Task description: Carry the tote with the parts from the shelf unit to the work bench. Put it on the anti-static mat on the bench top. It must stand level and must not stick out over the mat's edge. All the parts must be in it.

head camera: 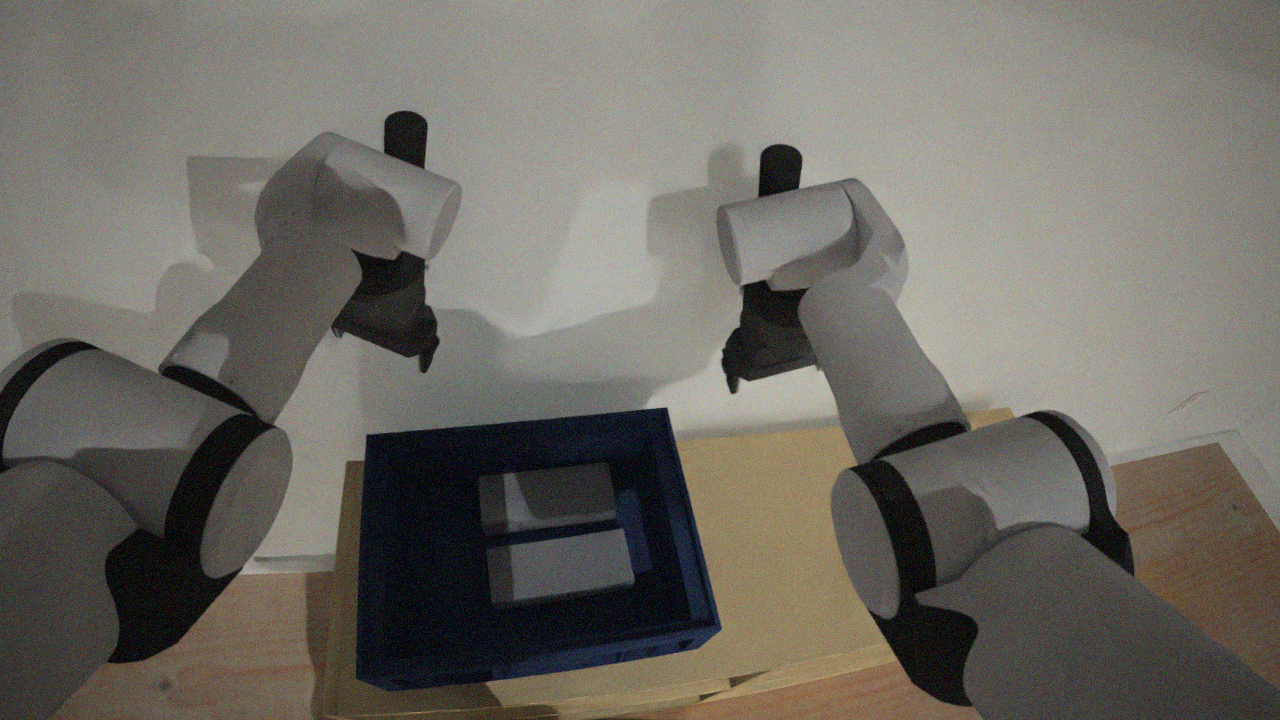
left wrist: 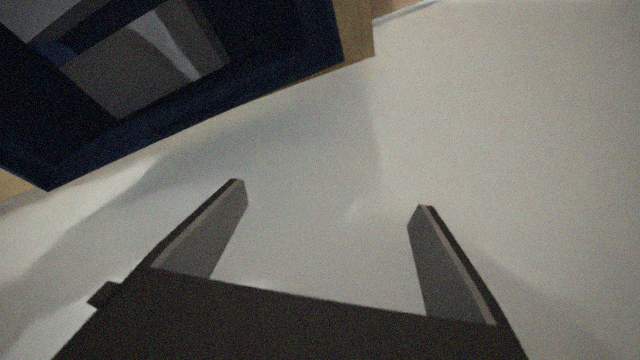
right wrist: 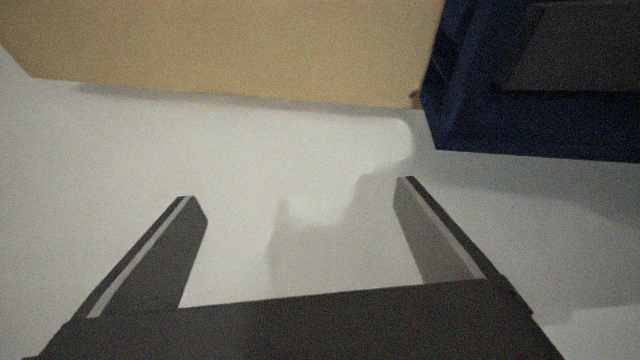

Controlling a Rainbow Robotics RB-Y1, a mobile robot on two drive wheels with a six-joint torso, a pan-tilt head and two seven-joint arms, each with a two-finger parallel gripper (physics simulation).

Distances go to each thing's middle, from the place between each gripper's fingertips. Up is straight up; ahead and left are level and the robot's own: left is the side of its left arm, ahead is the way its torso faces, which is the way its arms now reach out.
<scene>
I see the dark blue tote (head camera: pixel 425 618) 16 cm behind my right hand, 28 cm to the left of it and 20 cm below it.
Right now the dark blue tote is 200 mm below my left hand, 180 mm to the right of it and 150 mm behind it.
</scene>
